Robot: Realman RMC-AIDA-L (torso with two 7-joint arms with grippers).
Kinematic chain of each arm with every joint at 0, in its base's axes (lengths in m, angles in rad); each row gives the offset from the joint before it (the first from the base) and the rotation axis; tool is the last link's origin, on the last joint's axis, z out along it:
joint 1: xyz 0 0 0.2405 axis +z
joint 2: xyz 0 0 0 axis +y
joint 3: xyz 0 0 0.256 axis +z
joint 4: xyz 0 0 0 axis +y
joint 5: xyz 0 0 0.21 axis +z
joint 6: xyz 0 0 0 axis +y
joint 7: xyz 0 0 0.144 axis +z
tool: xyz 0 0 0
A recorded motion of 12 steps. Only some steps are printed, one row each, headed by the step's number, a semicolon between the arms.
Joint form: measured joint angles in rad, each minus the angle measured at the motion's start. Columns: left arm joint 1, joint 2, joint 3, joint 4, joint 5, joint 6, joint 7; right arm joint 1, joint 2, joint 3, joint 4, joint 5, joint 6, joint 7.
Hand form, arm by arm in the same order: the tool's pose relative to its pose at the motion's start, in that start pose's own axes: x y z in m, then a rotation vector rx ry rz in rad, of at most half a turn. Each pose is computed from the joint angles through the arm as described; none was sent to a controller.
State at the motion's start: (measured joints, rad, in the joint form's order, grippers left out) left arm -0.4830 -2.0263 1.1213 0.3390 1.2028 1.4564 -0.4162; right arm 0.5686 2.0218 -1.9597 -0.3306 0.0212 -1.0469 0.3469
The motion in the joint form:
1: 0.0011 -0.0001 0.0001 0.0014 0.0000 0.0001 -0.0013; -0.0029 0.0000 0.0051 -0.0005 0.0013 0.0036 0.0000
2: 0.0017 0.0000 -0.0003 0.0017 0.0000 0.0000 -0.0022; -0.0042 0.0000 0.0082 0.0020 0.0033 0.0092 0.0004
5: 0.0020 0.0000 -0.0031 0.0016 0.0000 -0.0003 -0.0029; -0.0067 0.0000 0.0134 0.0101 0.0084 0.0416 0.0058
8: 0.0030 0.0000 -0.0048 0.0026 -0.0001 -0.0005 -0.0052; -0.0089 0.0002 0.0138 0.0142 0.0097 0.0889 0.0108
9: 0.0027 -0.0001 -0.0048 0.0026 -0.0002 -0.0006 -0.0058; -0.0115 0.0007 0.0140 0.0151 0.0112 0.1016 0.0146
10: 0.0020 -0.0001 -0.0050 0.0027 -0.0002 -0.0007 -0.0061; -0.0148 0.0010 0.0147 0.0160 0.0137 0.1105 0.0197
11: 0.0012 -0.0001 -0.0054 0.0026 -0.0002 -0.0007 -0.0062; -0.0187 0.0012 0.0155 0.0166 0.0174 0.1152 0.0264
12: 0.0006 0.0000 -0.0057 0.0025 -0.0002 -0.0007 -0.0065; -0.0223 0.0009 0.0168 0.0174 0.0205 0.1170 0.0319
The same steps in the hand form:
1: 0.0000 0.0000 -0.0002 0.0003 0.0000 -0.0007; 0.0007 -0.0014 -0.0010 0.0086 0.0027 0.0028
2: 0.0000 0.0000 -0.0005 0.0011 -0.0004 -0.0016; 0.0021 -0.0027 -0.0019 0.0167 0.0095 0.0053
5: -0.0001 -0.0004 -0.0007 0.0042 -0.0006 -0.0026; 0.0084 -0.0066 -0.0045 0.0411 0.0459 0.0156
8: -0.0001 -0.0007 -0.0011 0.0065 -0.0008 -0.0045; 0.0162 -0.0094 -0.0067 0.0614 0.0950 0.0229
9: -0.0001 -0.0008 -0.0010 0.0065 -0.0006 -0.0050; 0.0188 -0.0100 -0.0080 0.0691 0.1088 0.0292
10: 0.0001 -0.0010 -0.0008 0.0063 -0.0002 -0.0048; 0.0209 -0.0108 -0.0096 0.0773 0.1189 0.0376
11: 0.0002 -0.0012 -0.0005 0.0063 0.0003 -0.0045; 0.0225 -0.0116 -0.0113 0.0855 0.1248 0.0483
12: 0.0003 -0.0013 -0.0004 0.0063 0.0006 -0.0045; 0.0236 -0.0125 -0.0130 0.0928 0.1281 0.0570

